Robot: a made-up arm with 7 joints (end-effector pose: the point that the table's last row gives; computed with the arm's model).
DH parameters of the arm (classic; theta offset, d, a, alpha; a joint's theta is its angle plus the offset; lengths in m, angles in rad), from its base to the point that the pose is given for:
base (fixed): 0 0.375 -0.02 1.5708
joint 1: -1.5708 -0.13 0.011 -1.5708
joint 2: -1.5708 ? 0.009 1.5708
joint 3: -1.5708 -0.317 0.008 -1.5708
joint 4: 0 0.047 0.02 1.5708
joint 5: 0 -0.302 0.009 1.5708
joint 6: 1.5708 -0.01 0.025 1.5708
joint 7: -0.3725 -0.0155 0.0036 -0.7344
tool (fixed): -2.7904 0.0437 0 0
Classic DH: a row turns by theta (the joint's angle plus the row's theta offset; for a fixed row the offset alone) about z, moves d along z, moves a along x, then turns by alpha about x.
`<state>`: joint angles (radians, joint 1 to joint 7).
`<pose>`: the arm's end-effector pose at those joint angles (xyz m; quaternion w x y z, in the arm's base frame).
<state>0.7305 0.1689 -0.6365 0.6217 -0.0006 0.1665 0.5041</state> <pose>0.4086 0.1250 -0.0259 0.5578 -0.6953 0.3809 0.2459</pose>
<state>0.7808 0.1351 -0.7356 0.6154 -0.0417 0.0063 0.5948</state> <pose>0.4261 0.1008 -0.0159 0.6049 -0.6511 0.4376 0.1367</pose>
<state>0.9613 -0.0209 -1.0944 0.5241 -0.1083 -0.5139 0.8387</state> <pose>0.4752 0.0093 0.0231 0.6876 -0.3971 0.5798 -0.1828</pose>
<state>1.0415 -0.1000 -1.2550 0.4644 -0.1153 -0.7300 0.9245</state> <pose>0.4919 -0.0287 0.0454 0.6920 -0.2549 0.6102 -0.2896</pose>
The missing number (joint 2, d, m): -0.027
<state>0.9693 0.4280 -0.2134 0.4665 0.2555 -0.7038 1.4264</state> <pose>0.5064 0.3189 0.0796 0.5800 -0.6671 0.4195 -0.2064</pose>
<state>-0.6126 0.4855 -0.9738 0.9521 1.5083 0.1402 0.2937</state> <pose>-0.3190 0.1872 -0.0904 0.1698 0.5607 -0.3177 -0.7455</pose>
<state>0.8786 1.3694 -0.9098 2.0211 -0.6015 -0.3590 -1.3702</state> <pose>0.2673 0.3427 0.2651 0.5140 -0.4580 -0.3675 -0.6253</pose>
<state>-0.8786 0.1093 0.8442 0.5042 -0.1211 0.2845 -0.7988</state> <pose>-0.4041 0.2118 -0.0273 0.3183 -0.0155 -0.2523 0.9137</pose>
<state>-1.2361 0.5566 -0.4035 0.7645 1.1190 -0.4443 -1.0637</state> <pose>-0.5059 0.2776 0.1289 0.4270 -0.2197 -0.3543 0.8024</pose>
